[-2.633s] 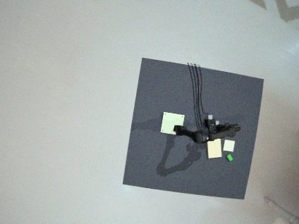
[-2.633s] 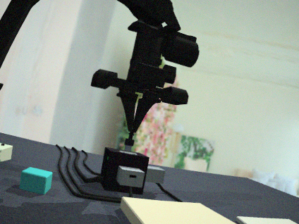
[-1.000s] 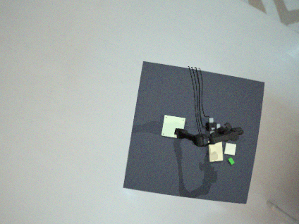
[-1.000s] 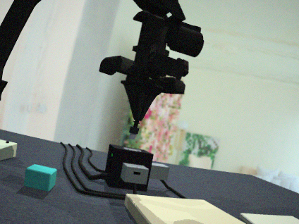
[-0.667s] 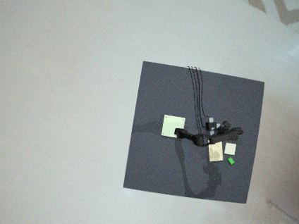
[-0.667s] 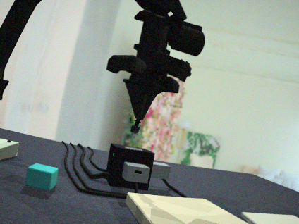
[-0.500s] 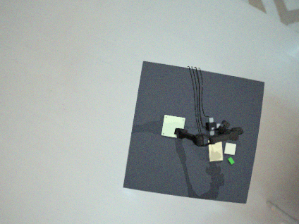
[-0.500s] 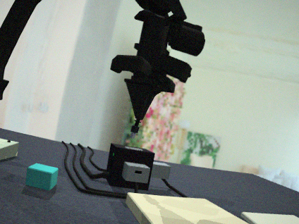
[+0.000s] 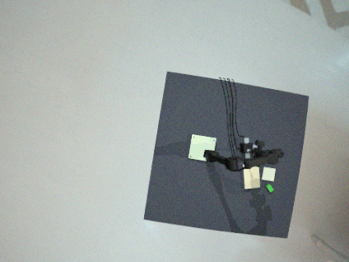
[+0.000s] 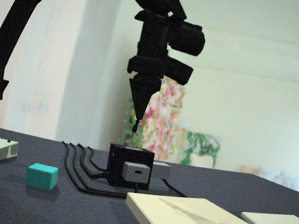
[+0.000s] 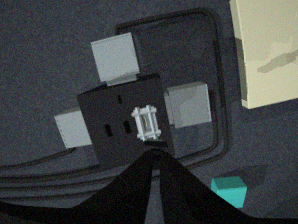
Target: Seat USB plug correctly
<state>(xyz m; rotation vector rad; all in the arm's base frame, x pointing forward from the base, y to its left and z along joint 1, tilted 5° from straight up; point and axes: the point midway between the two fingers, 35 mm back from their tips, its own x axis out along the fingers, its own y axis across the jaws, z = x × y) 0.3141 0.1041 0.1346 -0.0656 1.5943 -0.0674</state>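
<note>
Now: gripper tip 2 cm above the usb plug. The rest, counted from my gripper tip: cream slab (10 cm ahead, 20 cm to the right, 13 cm below); then socket (1 cm to the left, 7 cm below); then teal block (13 cm behind, 13 cm to the right, 12 cm below).
</note>
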